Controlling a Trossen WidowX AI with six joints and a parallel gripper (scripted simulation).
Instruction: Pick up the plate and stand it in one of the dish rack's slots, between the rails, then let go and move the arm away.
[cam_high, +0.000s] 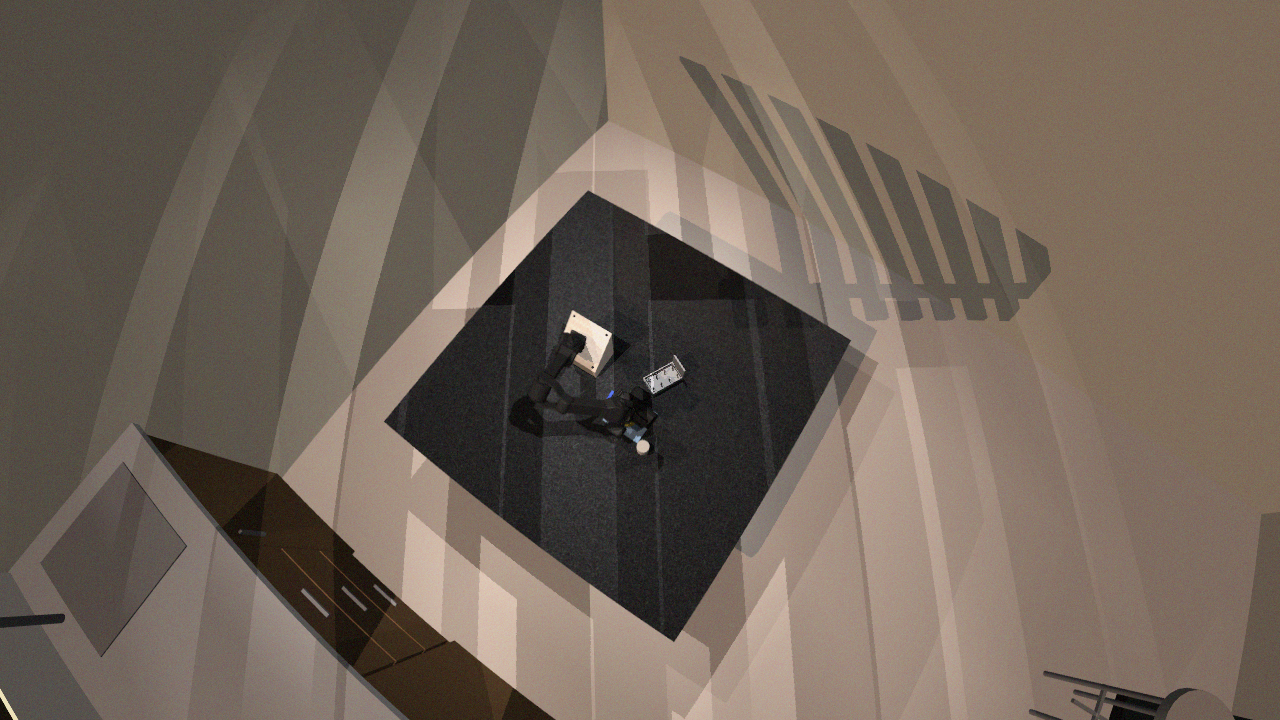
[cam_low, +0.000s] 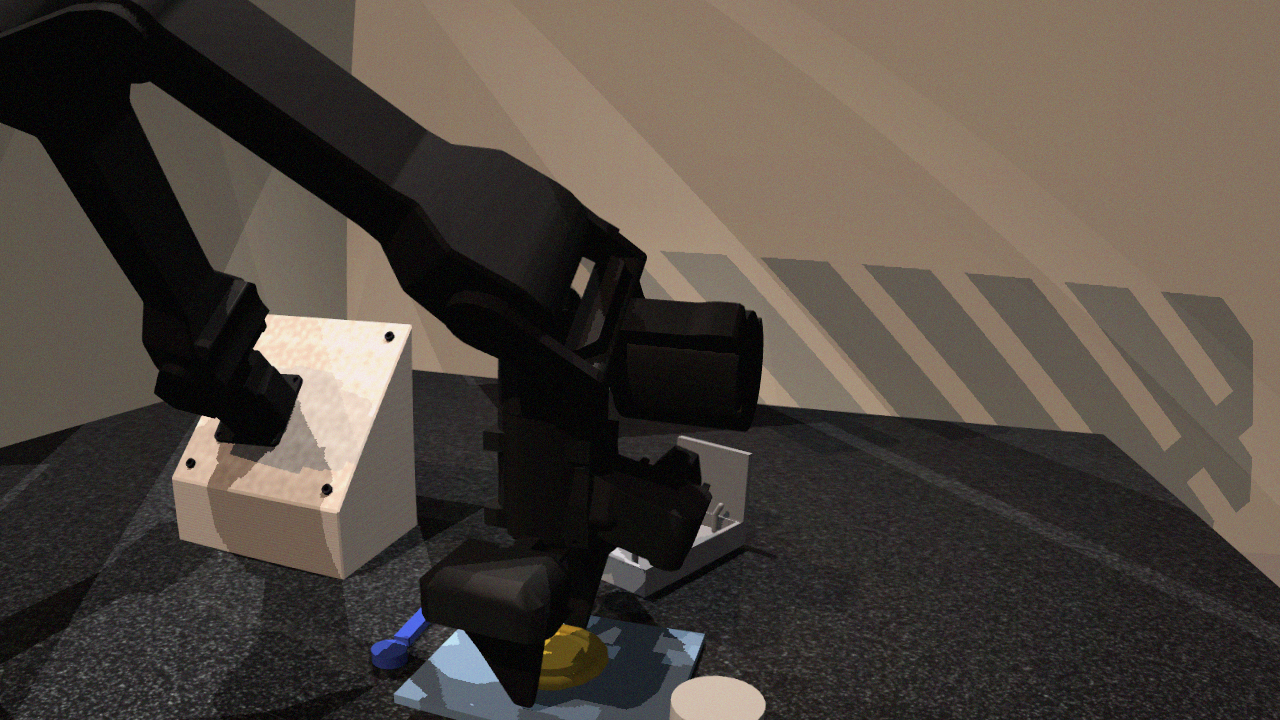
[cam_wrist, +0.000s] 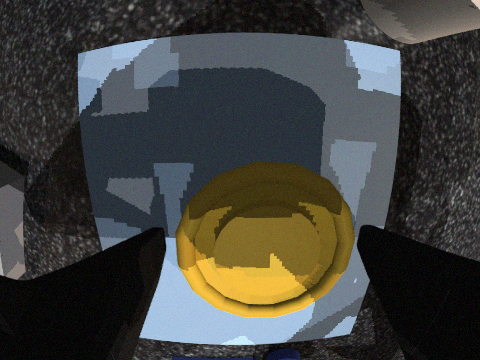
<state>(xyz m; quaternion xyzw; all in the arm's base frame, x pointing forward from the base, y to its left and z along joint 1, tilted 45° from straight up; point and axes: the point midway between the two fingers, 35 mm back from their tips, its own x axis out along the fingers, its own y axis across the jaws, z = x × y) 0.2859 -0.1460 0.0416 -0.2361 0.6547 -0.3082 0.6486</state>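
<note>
My gripper tip is now 1 cm to the right of the light blue mat and 1 cm above it. From my gripper tip the other things lie so: blue spoon: 10 cm behind, 1 cm to the left, 1 cm below; cream cup: 10 cm ahead, 7 cm to the right, 1 cm above; yellow plate: 1 cm above.
</note>
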